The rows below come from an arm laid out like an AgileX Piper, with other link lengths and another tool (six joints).
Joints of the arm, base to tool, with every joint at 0 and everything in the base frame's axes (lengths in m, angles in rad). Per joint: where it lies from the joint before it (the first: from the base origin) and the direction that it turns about. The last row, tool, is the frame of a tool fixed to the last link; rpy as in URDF.
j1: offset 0 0 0.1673 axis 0 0 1
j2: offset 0 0 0 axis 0 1 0
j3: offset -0.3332 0 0.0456 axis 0 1 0
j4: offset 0.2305 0 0.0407 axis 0.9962 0 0.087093
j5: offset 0 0 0 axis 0 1 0
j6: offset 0.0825 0 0.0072 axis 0.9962 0 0.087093
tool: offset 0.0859 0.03 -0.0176 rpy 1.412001 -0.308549 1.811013
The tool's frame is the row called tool.
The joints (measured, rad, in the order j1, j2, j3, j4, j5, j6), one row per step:
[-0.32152, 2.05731, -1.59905, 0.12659, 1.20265, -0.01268]
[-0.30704, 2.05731, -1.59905, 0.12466, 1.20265, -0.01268]
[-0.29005, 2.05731, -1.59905, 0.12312, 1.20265, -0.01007]
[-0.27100, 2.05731, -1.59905, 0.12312, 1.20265, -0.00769]
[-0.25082, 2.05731, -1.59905, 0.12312, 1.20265, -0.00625]
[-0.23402, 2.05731, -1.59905, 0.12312, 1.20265, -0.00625]
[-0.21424, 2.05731, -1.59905, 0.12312, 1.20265, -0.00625]
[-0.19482, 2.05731, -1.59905, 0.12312, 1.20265, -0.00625]
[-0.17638, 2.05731, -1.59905, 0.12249, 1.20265, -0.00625]
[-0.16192, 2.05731, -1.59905, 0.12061, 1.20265, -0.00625]
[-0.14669, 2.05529, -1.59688, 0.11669, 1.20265, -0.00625]
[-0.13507, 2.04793, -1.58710, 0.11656, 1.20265, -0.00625]
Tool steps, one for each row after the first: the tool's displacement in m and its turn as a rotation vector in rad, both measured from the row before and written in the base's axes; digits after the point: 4 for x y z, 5 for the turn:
[0.0010, 0.0054, -0.0001, -0.00171, 0.00056, 0.01518]
[0.0012, 0.0065, -0.0001, -0.00128, 0.00071, 0.01496]
[0.0013, 0.0076, 0.0000, 0.00007, 0.00026, 0.01669]
[0.0011, 0.0080, 0.0000, 0.00004, 0.00016, 0.01875]
[0.0008, 0.0067, 0.0000, 0.00000, 0.00000, 0.01680]
[0.0008, 0.0079, 0.0000, 0.00000, 0.00000, 0.01978]
[0.0006, 0.0077, 0.0000, 0.00000, 0.00000, 0.01942]
[0.0004, 0.0073, 0.0000, -0.00058, 0.00011, 0.01867]
[0.0002, 0.0055, -0.0001, -0.00173, 0.00029, 0.01514]
[-0.0006, 0.0056, 0.0002, -0.00359, 0.00071, 0.01665]
[-0.0025, 0.0050, 0.0009, 0.00022, 0.00241, 0.01167]

